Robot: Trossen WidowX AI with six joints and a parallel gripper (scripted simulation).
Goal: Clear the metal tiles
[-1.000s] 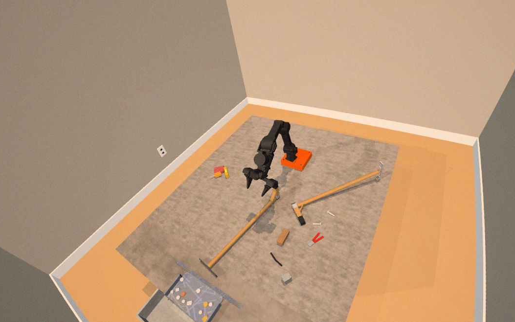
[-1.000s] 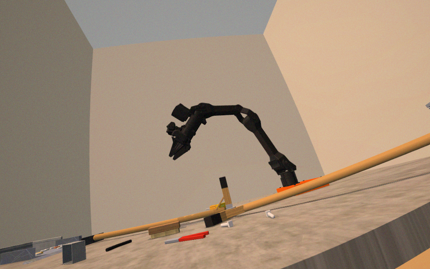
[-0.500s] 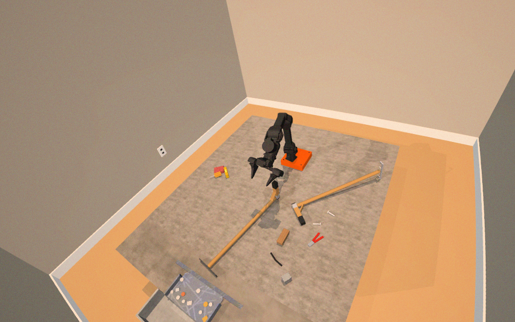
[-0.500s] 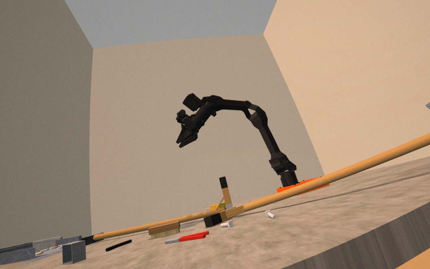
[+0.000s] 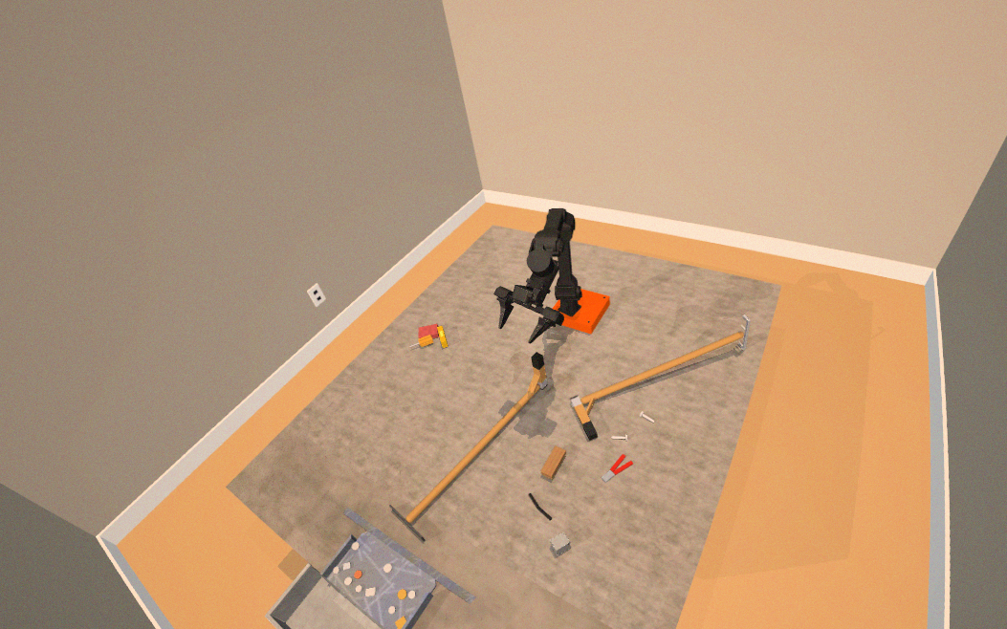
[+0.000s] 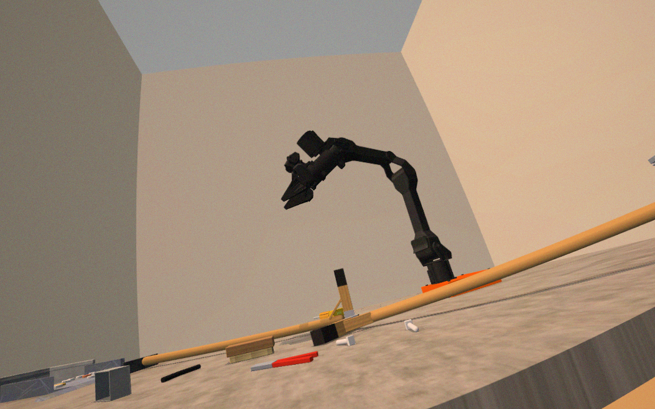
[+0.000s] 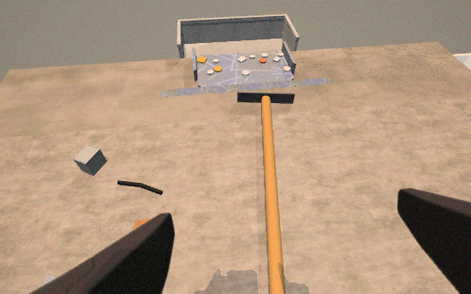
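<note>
My gripper tip is 29 cm above the long scraper, 17 cm short of it and 4 cm to the left of it. Round my gripper tip: wooden block (34 cm below, 16 cm to the left, 9 cm ahead); grey cube (33 cm below, 31 cm to the left, 25 cm ahead); black strip (35 cm below, 21 cm to the left, 21 cm ahead).
</note>
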